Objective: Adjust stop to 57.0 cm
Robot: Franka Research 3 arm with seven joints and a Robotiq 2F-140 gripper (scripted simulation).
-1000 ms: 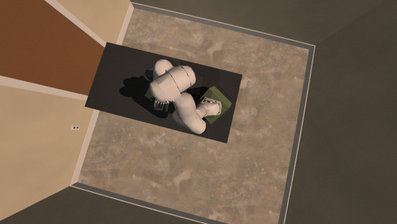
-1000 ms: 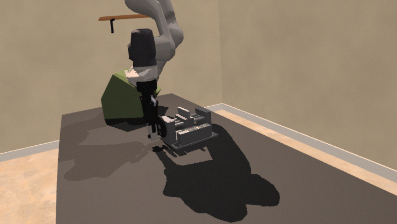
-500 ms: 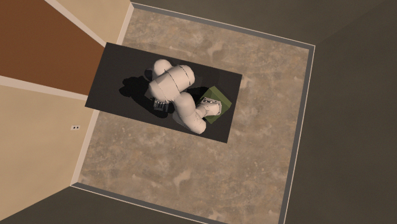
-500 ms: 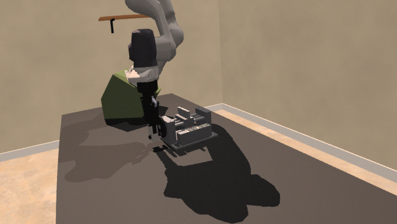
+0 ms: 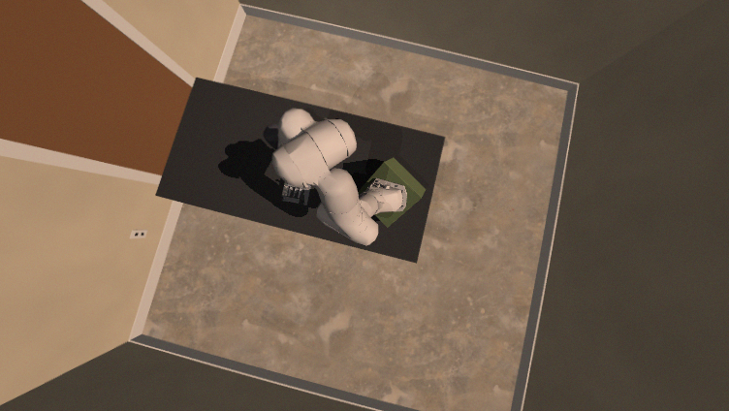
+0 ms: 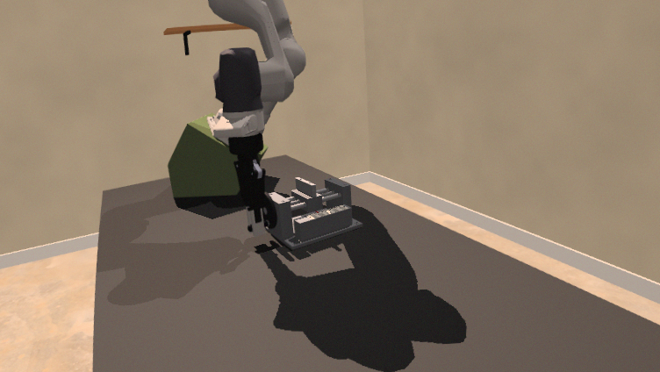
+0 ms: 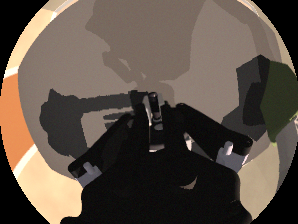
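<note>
Now: hand 20 mm to the right of the handwheel and 10 mm above it. Round my hand: grey stop fixture 140 mm to the left, 30 mm above, 10 mm ahead.
</note>
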